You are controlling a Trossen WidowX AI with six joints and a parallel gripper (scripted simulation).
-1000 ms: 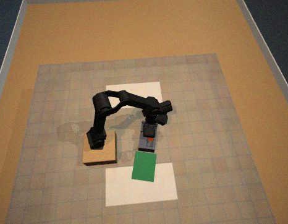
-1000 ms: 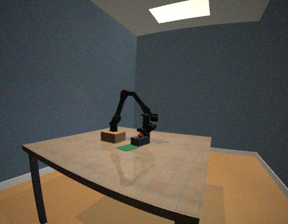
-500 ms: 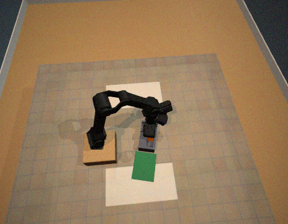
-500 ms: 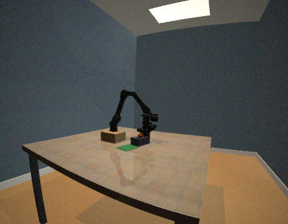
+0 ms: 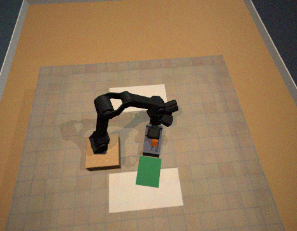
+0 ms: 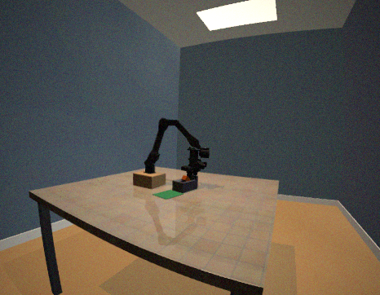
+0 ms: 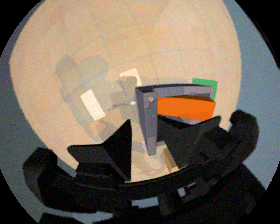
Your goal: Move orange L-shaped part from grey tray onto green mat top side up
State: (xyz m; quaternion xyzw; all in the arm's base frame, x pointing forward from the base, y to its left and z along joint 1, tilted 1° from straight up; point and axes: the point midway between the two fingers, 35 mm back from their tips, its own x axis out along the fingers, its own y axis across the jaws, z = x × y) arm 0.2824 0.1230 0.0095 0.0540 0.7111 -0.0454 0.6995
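The orange L-shaped part lies 1 cm behind my gripper tip, 5 cm to the right of it and 1 cm below it. Round my gripper tip: green mat: 3 cm behind, 23 cm to the right, 7 cm below.
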